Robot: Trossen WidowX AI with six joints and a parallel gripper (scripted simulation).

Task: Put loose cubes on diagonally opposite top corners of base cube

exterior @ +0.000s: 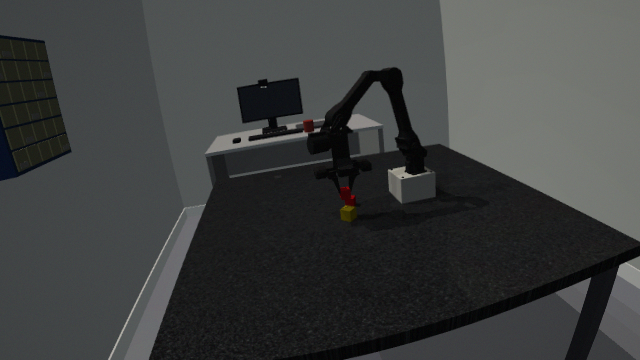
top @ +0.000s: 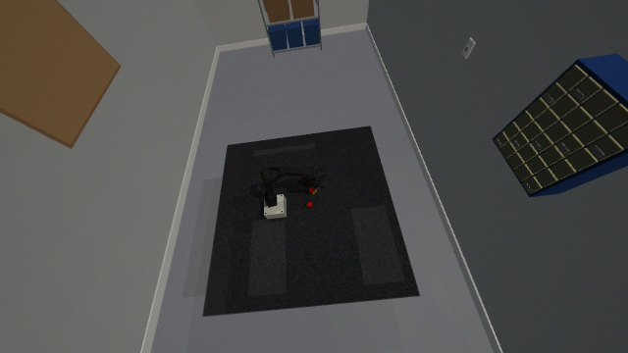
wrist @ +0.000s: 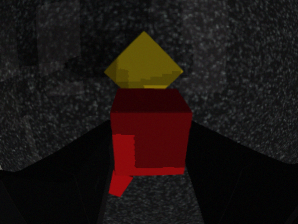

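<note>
My gripper tip is 70 mm above the yellow base cube and 20 mm to the right of it. From my gripper tip the other things lie so: red cube: right at my gripper tip.
</note>
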